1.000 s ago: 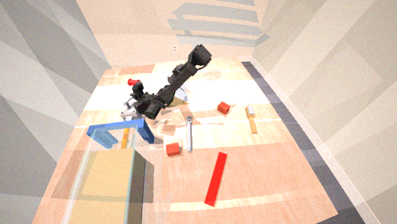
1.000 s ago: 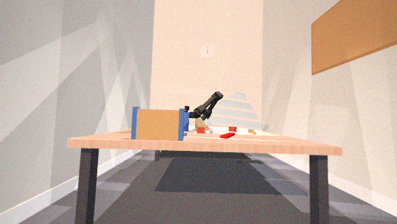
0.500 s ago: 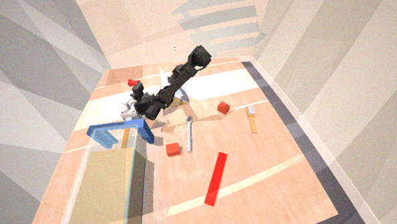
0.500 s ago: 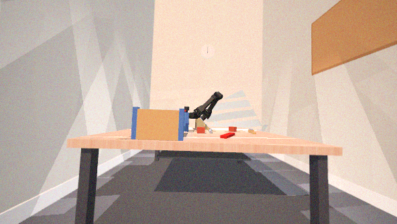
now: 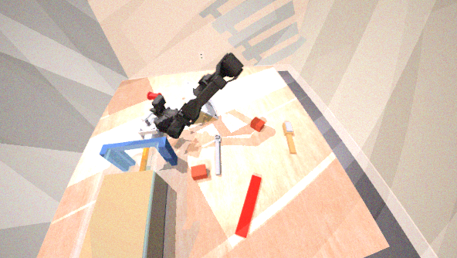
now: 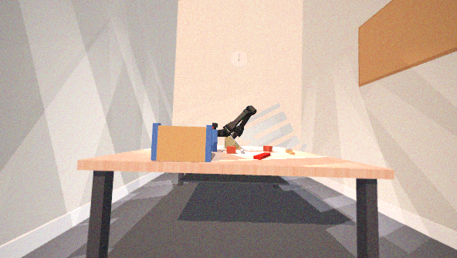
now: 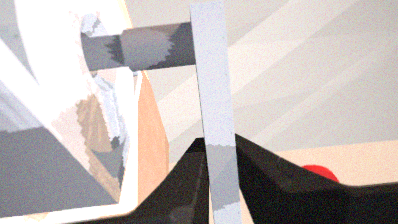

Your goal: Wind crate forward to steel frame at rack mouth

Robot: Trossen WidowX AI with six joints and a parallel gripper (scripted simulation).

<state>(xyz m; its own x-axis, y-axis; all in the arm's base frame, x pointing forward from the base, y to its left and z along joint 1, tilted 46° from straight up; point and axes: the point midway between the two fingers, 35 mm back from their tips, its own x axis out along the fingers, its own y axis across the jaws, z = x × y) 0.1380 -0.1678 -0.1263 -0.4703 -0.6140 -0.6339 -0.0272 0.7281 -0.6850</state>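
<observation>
The grey crank arm lies 2 cm to the left of my gripper tip and 1 cm above it. Round my gripper tip: blue steel frame: 20 cm ahead, 3 cm to the right, 3 cm below; grey winch: 3 cm ahead, 3 cm to the right, 10 cm below; red grip: 3 cm behind, 4 cm to the left, 4 cm above.
</observation>
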